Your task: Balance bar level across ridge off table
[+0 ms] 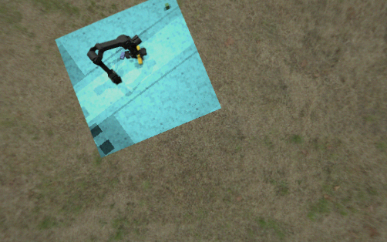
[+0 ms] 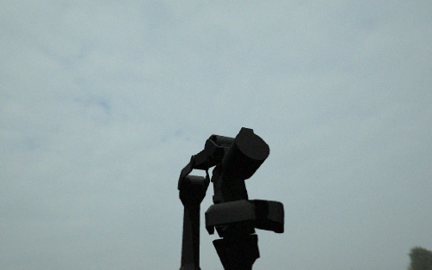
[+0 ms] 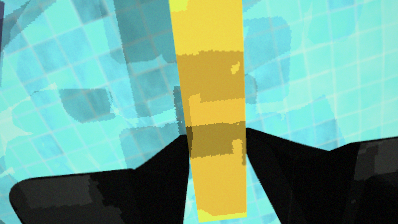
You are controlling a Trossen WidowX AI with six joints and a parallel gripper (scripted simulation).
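Right now my gripper tip is 10 mm short of the yellow bar and 30 mm to the right of it. Also, from my gripper tip: small purple block (160 mm behind, 120 mm to the left, 40 mm below); small green cube (440 mm ahead, 410 mm to the left, 40 mm below).
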